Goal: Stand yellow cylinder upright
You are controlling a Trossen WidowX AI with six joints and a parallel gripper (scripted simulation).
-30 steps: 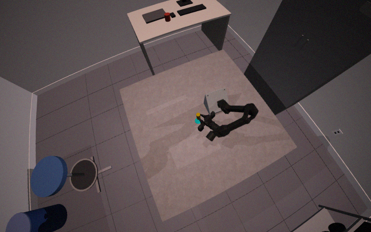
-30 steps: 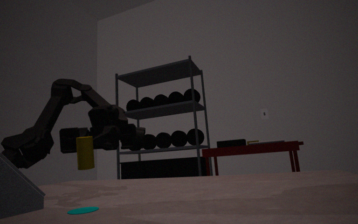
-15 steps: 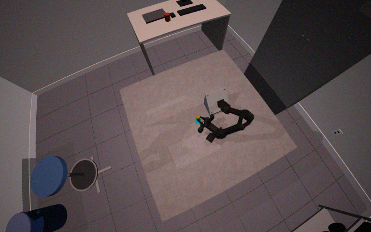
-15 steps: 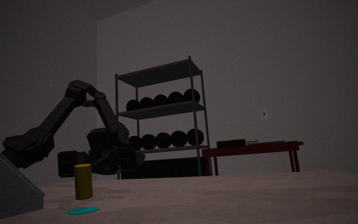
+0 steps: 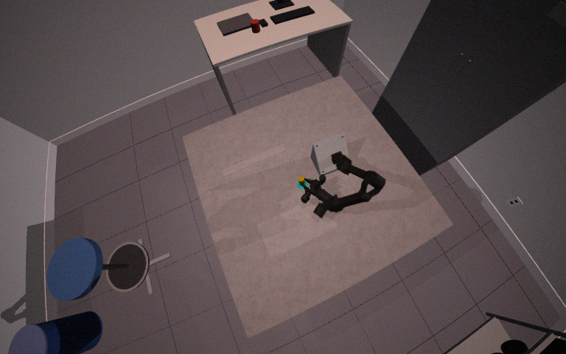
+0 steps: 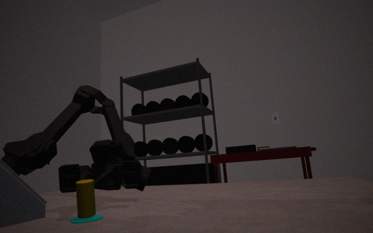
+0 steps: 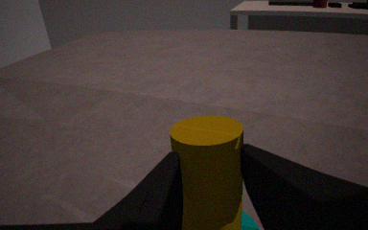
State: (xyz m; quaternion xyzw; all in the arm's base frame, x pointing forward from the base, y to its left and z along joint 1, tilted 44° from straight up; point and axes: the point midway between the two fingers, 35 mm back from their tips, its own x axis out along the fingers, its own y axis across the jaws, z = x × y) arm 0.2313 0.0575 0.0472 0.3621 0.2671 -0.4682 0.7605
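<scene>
Right now the yellow cylinder is 2 cm below my gripper tip. From my gripper tip the other things lie so: cyan circle: 6 cm below.
</scene>
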